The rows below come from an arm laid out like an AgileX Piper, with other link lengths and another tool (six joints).
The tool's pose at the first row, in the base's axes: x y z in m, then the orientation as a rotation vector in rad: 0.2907 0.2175 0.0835 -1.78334 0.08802 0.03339
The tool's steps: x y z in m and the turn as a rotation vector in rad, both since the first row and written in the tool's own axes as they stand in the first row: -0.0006 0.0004 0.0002 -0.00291 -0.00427 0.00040; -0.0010 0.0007 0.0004 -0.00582 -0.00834 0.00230; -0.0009 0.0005 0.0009 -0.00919 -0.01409 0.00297; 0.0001 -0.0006 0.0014 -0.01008 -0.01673 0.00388; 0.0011 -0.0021 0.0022 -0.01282 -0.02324 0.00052; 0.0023 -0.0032 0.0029 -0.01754 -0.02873 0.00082; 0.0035 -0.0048 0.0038 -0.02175 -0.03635 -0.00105; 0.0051 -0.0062 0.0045 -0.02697 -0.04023 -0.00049; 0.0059 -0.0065 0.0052 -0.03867 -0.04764 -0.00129; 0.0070 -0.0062 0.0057 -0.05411 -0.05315 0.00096; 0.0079 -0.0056 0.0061 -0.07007 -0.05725 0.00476; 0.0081 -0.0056 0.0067 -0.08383 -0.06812 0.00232; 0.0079 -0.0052 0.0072 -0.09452 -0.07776 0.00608; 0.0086 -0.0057 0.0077 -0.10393 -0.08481 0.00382; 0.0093 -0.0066 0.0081 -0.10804 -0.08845 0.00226
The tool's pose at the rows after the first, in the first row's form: 0.2901 0.2176 0.0831 -1.78610 0.08529 0.03763; 0.2897 0.2178 0.0828 -1.78880 0.08405 0.04277; 0.2898 0.2183 0.0829 -1.79194 0.08049 0.04856; 0.2909 0.2190 0.0838 -1.79270 0.07940 0.05162; 0.2920 0.2200 0.0850 -1.79533 0.07169 0.05515; 0.2933 0.2209 0.0858 -1.79981 0.06797 0.06052; 0.2947 0.2221 0.0871 -1.80377 0.06076 0.06621; 0.2964 0.2230 0.0882 -1.80879 0.05842 0.07036; 0.2972 0.2237 0.0883 -1.82017 0.05224 0.07707; 0.2983 0.2241 0.0878 -1.83523 0.05012 0.08452; 0.2992 0.2243 0.0871 -1.85081 0.05041 0.09189; 0.2994 0.2249 0.0870 -1.86407 0.04013 0.10072; 0.2992 0.2253 0.0865 -1.87404 0.03636 0.11281; 0.2999 0.2259 0.0868 -1.88311 0.02904 0.11812; 0.3007 0.2264 0.0875 -1.88705 0.02490 0.12053
